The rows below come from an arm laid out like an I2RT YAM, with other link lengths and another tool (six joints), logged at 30 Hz.
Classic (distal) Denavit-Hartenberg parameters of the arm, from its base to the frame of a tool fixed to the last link. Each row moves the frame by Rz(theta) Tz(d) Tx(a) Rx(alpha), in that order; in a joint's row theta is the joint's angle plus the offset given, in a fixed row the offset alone. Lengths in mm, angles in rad.
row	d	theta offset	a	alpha
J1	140.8	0	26	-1.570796
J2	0	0	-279.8	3.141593
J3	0	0.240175	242.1	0
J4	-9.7	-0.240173	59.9	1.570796
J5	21.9	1.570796	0	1.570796
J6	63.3	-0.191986	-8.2	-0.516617
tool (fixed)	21.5	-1.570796	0	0
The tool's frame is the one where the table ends.
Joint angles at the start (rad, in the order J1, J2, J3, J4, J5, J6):
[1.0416, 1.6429, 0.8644, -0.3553, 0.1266, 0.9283]
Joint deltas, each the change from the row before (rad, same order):
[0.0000, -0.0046, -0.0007, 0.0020, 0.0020, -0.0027]
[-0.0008, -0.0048, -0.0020, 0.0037, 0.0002, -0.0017]
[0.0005, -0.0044, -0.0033, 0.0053, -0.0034, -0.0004]
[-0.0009, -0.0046, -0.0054, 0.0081, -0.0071, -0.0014]
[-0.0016, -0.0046, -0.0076, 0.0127, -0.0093, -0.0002]
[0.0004, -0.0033, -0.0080, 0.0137, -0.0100, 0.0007]
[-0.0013, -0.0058, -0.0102, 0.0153, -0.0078, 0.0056]
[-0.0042, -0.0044, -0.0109, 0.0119, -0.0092, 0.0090]
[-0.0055, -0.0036, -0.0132, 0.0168, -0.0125, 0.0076]
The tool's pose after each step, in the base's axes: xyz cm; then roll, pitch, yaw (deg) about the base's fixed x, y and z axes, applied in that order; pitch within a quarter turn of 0, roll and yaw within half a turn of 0. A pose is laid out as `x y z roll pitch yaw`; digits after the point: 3 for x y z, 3 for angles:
13.707 25.869 15.712 -168.354 5.645 19.601
13.724 25.848 15.804 -168.162 5.336 19.655
13.676 25.851 15.861 -167.800 5.163 19.823
13.629 25.834 15.883 -167.284 5.059 20.069
13.587 25.823 15.871 -166.566 4.929 20.290
13.491 25.847 15.822 -165.826 4.858 20.604
13.436 25.809 15.794 -164.988 4.690 20.526
13.414 25.687 15.700 -164.212 4.861 20.149
13.403 25.564 15.552 -163.278 5.042 19.878

